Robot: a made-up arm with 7 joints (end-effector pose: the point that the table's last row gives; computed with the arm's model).
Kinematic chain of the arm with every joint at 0, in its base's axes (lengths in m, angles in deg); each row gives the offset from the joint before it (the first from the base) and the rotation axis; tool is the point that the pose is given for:
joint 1: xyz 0 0 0.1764 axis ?
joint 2: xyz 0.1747 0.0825 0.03 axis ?
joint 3: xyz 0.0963 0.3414 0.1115 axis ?
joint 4: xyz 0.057 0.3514 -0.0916 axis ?
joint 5: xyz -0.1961 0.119 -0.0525 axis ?
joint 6: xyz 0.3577 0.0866 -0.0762 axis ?
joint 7: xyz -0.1 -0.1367 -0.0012 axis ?
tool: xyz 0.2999 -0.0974 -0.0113
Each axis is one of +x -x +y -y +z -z.
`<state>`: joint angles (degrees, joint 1 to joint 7).
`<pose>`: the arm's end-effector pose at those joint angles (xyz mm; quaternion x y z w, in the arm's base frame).
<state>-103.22 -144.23 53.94 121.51 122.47 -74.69 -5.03</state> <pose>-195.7 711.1 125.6 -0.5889 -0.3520 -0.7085 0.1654</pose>
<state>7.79 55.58 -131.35 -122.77 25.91 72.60 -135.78</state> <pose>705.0 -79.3 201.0 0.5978 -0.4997 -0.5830 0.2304</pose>
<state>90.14 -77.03 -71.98 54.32 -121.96 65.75 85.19</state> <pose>1135.0 -616.0 -144.8 -0.3337 0.1627 -0.1151 0.9214</pose>
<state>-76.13 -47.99 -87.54 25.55 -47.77 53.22 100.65</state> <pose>953.7 367.3 -9.4 -0.7713 -0.1012 0.6252 0.0635</pose>
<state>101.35 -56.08 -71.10 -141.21 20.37 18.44 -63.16</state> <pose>761.9 -731.2 -191.8 -0.1563 0.0657 -0.3659 0.9151</pose>
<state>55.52 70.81 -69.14 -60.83 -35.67 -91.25 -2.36</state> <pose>809.6 319.7 -60.2 0.0380 0.6227 -0.1412 0.7687</pose>
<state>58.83 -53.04 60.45 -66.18 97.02 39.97 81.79</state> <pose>295.4 -71.8 -521.4 0.9660 0.0258 -0.2522 0.0510</pose>
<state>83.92 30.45 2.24 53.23 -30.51 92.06 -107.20</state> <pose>281.5 637.1 -504.8 0.3067 -0.4127 0.8546 0.0731</pose>
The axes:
joint 1: -x
joint 2: +x
joint 3: +z
joint 4: -y
joint 5: -x
joint 6: +x
joint 7: -z

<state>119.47 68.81 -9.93 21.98 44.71 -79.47 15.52</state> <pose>698.8 746.6 -474.5 -0.9551 -0.2324 -0.1838 0.0028</pose>
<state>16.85 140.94 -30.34 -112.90 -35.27 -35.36 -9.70</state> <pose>337.1 -99.9 983.5 0.6139 0.4540 0.6457 0.0033</pose>
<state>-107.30 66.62 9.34 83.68 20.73 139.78 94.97</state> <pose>711.7 -1202.7 467.8 -0.7020 0.1488 -0.3078 0.6247</pose>
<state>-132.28 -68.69 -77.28 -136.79 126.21 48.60 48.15</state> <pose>551.8 351.5 286.0 0.3072 0.6390 0.4103 0.5736</pose>
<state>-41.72 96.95 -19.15 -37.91 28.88 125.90 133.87</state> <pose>89.1 -575.0 1057.6 0.0137 -0.8747 -0.4317 0.2199</pose>
